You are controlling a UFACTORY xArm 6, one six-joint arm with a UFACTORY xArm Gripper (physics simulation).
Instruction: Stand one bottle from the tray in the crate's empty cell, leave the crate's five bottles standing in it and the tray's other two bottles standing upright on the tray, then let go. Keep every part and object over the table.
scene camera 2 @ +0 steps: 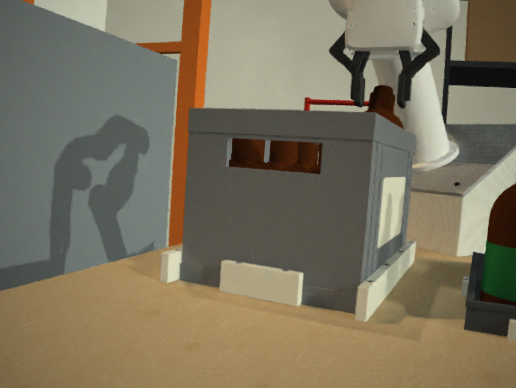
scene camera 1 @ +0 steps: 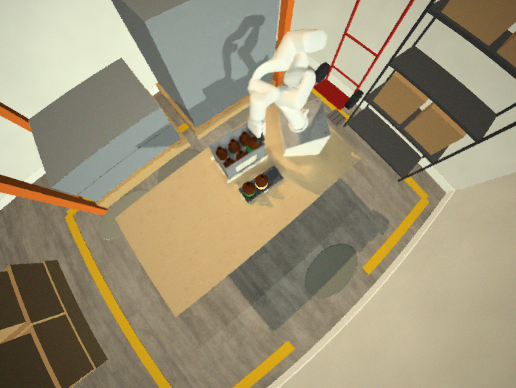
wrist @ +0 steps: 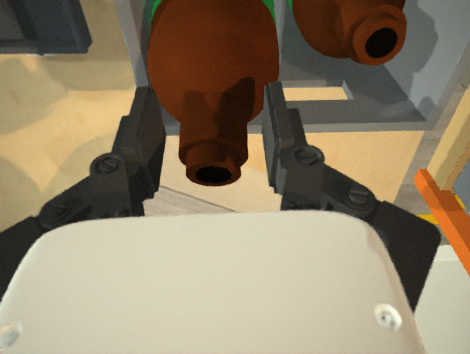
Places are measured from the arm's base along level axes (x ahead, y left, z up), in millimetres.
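Where they show: gripper, fingertip midpoint: [scene camera 2: 379,105] [scene camera 1: 255,139] [wrist: 211,109]; arm's base, link origin: [scene camera 2: 425,158] [scene camera 1: 298,123].
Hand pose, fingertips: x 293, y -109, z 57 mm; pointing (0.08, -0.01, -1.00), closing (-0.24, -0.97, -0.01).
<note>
Each offset is from my fingertips to the top centre of the thing. "spot": to the spot under its first point. Level surfaces: height alone.
My gripper [scene camera 1: 258,136] [scene camera 2: 381,101] [wrist: 211,109] is open, with its fingers apart on either side of a brown bottle's neck. This bottle @[dy -1, dx +4, dz +29 mm] [scene camera 1: 255,144] [scene camera 2: 383,102] [wrist: 214,60] is in the crate's cell nearest the robot base and rises above the rim, higher than its neighbours. Its green label shows in scene view 1; it seems to lean, and its base is hidden. The grey crate @[dy -71, dx +80, dz -34 mm] [scene camera 1: 232,173] [scene camera 2: 275,215] [wrist: 370,113] holds five other bottles. Two bottles, one green-labelled @[dy +131, dx +215, dz -49 mm] [scene camera 1: 248,189] [scene camera 2: 502,270] and one pale-labelled @[dy +160, dx +132, dz -49 mm] [scene camera 1: 261,181], stand upright on the dark tray @[dy +157, dx +130, dz -184 mm] [scene camera 1: 275,174] [scene camera 2: 487,318] [wrist: 80,42].
White blocks @[spot: dy -105, dx +224, dz -193 mm] [scene camera 2: 261,282] sit around the crate's foot on the wooden table @[dz -209 mm] [scene camera 1: 175,225]. The robot's pedestal [scene camera 1: 306,145] [scene camera 2: 435,220] stands beside the crate. A grey panel [scene camera 1: 215,60] [scene camera 2: 95,90] and an orange post [scene camera 2: 192,100] rise behind the crate.
</note>
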